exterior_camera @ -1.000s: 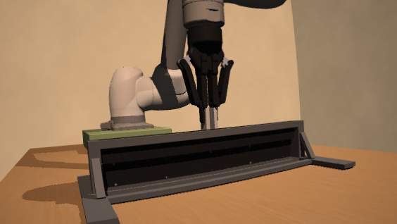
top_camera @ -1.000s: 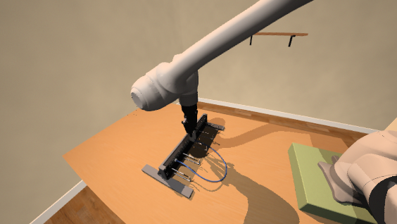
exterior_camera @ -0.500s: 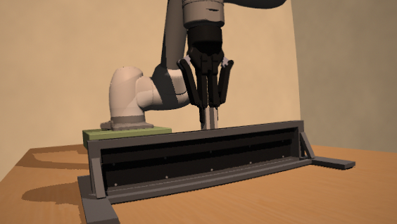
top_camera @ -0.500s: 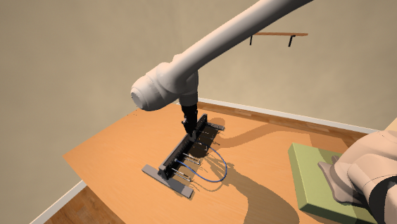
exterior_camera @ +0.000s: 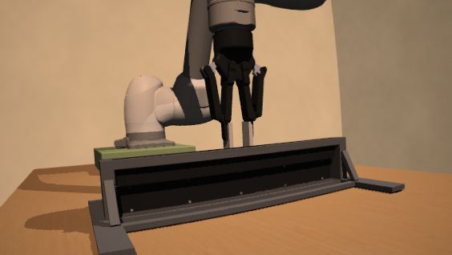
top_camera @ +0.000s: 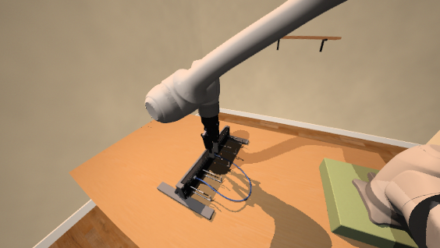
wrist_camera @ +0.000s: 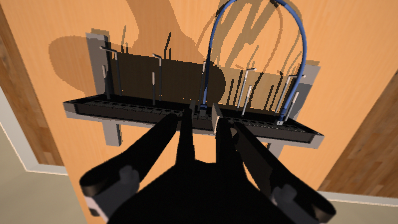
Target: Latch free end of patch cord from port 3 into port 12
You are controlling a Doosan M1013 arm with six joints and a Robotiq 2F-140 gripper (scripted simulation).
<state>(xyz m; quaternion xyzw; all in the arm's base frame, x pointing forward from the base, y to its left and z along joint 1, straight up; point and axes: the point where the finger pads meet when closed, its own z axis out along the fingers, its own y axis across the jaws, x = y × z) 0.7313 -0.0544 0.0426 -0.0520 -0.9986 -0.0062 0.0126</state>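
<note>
The plug lies 10 mm ahead of my hand and 30 mm below it.
</note>
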